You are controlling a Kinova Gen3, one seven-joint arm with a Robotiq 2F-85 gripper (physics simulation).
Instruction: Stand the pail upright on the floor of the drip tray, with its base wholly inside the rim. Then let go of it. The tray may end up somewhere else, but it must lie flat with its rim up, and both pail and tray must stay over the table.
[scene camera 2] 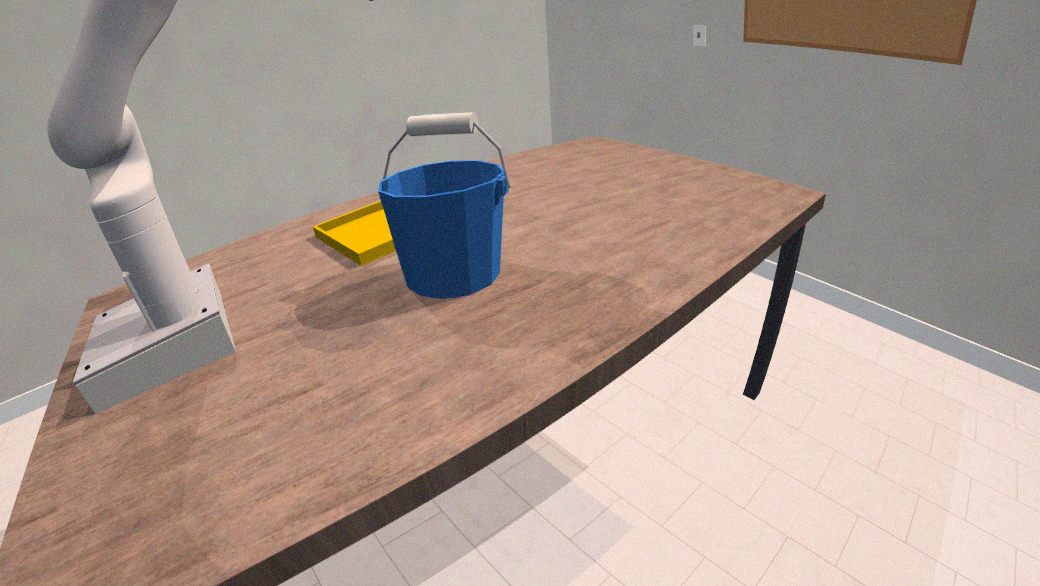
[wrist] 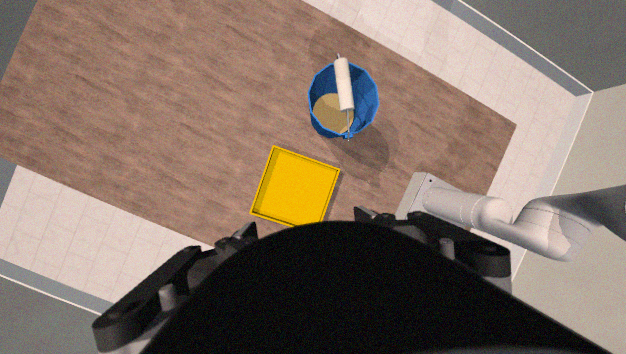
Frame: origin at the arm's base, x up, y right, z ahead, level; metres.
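Seen in the pictures: arm's base, link origin: [scene camera 2: 176, 310] [wrist: 434, 199].
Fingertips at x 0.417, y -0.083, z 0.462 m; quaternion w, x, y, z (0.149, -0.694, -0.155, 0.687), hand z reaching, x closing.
Note:
Offsets run from my fingertips to a thing's top centre. "*": to the spot under its first point. Level surfaces: height alone.
A blue pail @(* dx -0.383, dy +0.330, dz -0.089 m) [scene camera 2: 451, 236] [wrist: 367, 100] stands upright on the table, beside the drip tray and apart from it in the wrist view. Its white grip @(dx -0.225, dy +0.248, dz -0.023 m) [scene camera 2: 441, 123] [wrist: 344, 84] is held up over the opening by the wire handle. The yellow drip tray @(dx -0.460, dy -0.030, dz +0.003 m) [scene camera 2: 356, 236] [wrist: 297, 187] lies flat with its rim up; in scene camera 2 the pail hides part of it. My gripper [wrist: 306, 225] is open and empty, high above the table, with its fingertips spread at the lower part of the wrist view. The gripper does not show in scene camera 2.
The wooden table @(dx -0.485 m) [scene camera 2: 618, 189] [wrist: 150, 100] carries the arm's grey base [scene camera 2: 163, 360] [wrist: 414, 192] at one end. In the wrist view the tray lies between the pail and a long table edge, and the base is on the right. The pail is nearer the opposite long edge.

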